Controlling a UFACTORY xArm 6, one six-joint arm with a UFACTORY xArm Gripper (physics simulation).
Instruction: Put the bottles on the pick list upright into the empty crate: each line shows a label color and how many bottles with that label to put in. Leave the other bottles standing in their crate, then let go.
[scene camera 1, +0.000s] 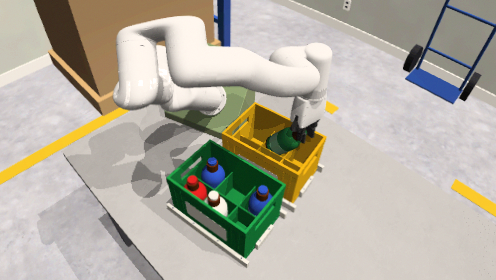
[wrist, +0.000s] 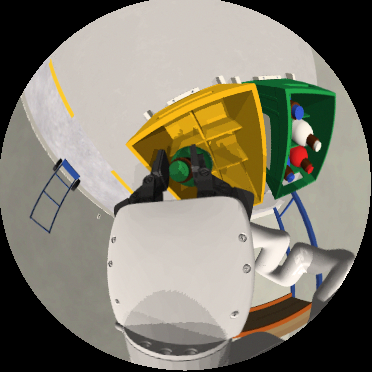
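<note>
Gripper (scene camera 1: 305, 138), visible also in the wrist view (wrist: 178, 155). Green bottle (wrist: 180, 167), visible.
</note>
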